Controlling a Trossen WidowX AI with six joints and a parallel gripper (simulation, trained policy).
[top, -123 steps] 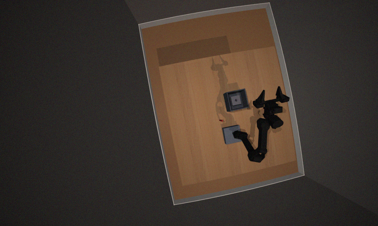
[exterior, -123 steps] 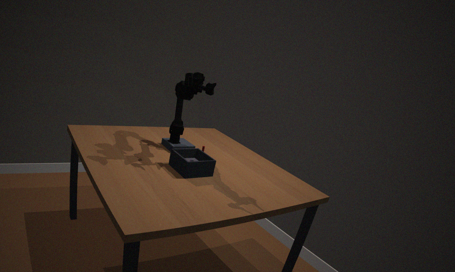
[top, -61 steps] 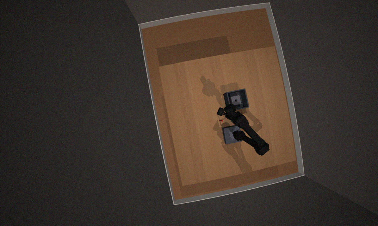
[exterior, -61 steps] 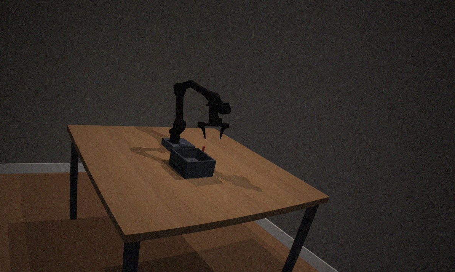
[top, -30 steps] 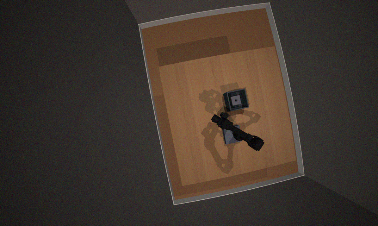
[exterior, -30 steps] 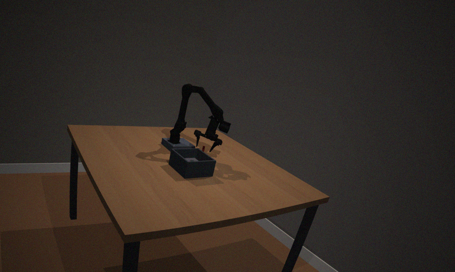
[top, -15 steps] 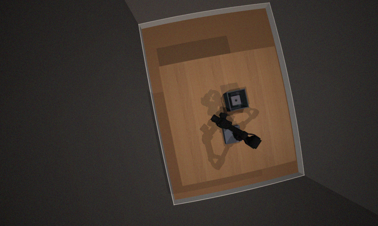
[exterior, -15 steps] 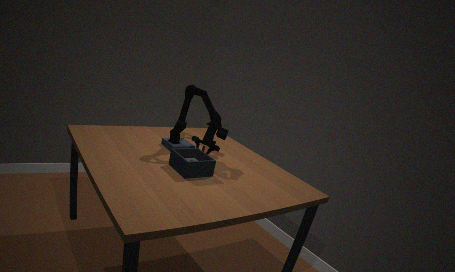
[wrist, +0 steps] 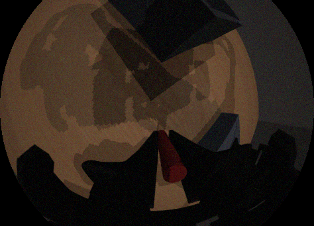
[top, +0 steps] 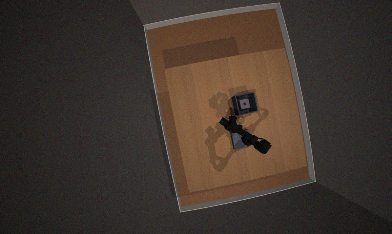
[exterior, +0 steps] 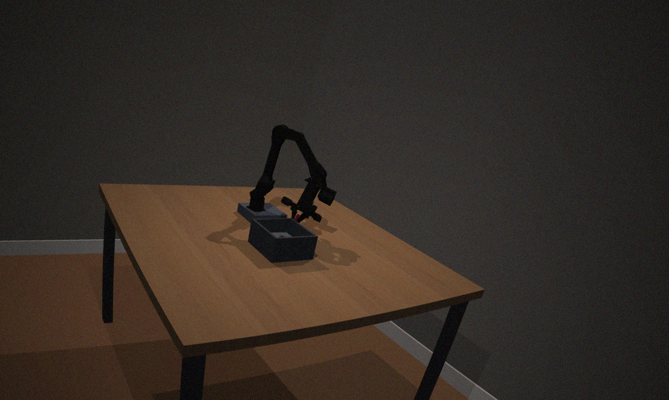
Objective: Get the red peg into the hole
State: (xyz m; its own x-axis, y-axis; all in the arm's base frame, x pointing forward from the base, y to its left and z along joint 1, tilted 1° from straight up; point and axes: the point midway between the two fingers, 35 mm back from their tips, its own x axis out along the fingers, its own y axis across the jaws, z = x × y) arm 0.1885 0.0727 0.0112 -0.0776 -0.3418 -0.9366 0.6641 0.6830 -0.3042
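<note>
My gripper tip is now 140 mm short of the light plate, 180 mm to the left of it and 20 mm below it. Round my gripper tip: red peg: 10 mm to the left, 20 mm above; then dark box: 140 mm ahead, 180 mm to the right.
</note>
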